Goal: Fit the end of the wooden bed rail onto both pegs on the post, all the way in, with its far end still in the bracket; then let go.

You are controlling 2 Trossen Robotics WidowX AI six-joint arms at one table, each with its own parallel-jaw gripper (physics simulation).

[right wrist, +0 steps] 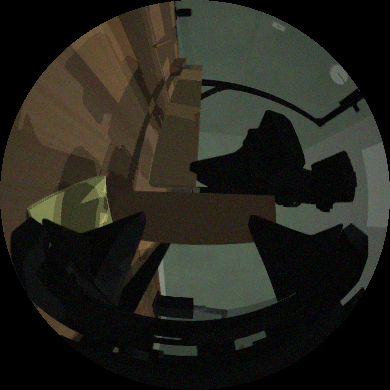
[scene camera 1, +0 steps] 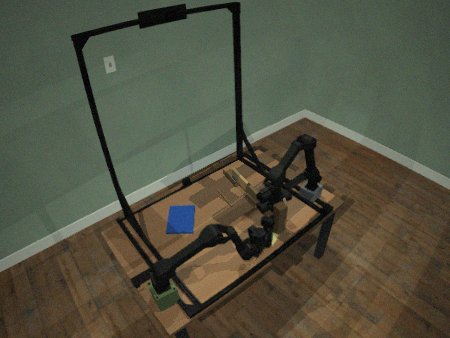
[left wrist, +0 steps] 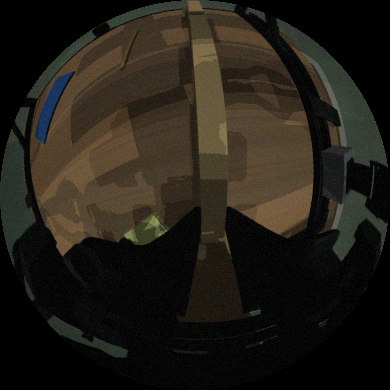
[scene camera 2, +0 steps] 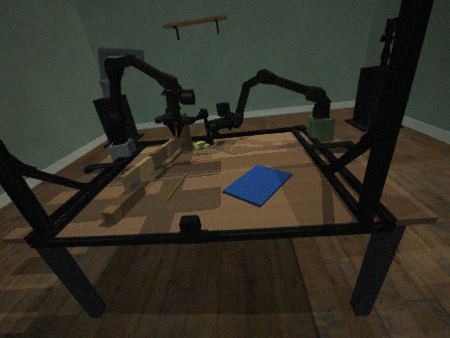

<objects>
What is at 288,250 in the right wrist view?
My right gripper.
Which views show the blue mat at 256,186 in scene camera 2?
Scene camera 1, the left wrist view and scene camera 2 only.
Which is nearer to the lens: the wooden bed rail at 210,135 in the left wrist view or the blue mat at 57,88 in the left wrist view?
The wooden bed rail.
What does the blue mat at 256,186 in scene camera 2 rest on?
The table.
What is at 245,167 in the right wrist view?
My left gripper.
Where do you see an upright wooden post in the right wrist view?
171,217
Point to a blue mat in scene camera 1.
At 181,218
</objects>
